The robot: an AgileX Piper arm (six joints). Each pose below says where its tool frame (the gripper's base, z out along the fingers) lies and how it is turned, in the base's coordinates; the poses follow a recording.
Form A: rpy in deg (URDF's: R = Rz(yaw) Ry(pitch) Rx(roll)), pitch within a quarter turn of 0, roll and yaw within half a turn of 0; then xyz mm.
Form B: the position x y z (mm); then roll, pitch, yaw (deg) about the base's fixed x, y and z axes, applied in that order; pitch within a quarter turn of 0, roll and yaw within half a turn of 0. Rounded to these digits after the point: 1 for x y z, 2 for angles.
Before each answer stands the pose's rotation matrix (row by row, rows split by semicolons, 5 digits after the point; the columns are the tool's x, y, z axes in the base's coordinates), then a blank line. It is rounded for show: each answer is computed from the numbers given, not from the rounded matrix.
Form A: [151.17 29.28 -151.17 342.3 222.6 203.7]
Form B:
-0.76413 -0.62905 0.14282; -0.42061 0.65375 0.62905; -0.48908 0.42061 -0.76413

[342.3 222.6 203.7 151.17 29.28 -151.17]
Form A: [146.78 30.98 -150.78 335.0 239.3 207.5]
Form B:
-0.74825 -0.65450 0.10838; -0.41853 0.59246 0.68835; -0.51474 0.46970 -0.71723

[335.0 239.3 207.5 146.78 30.98 -150.78]
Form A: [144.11 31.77 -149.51 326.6 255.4 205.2]
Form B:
-0.73261 -0.67703 0.07012; -0.43137 0.54151 0.72159; -0.52651 0.49840 -0.68876

[326.6 255.4 205.2 144.11 31.77 -149.51]
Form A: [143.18 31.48 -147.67 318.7 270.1 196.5]
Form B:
-0.72062 -0.69256 0.03273; -0.45609 0.50906 0.72996; -0.52220 0.51110 -0.68270

[318.7 270.1 196.5 143.18 31.48 -147.67]
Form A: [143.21 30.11 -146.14 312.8 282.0 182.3]
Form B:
-0.71835 -0.69568 -0.00006; -0.48198 0.49762 0.72115; -0.50166 0.51807 -0.69277

[312.8 282.0 182.3 143.21 30.11 -146.14]
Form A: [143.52 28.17 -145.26 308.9 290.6 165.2]
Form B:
-0.72441 -0.68884 -0.02687; -0.50235 0.50079 0.70487; -0.47209 0.52412 -0.70882

[308.9 290.6 165.2 143.52 28.17 -145.26]
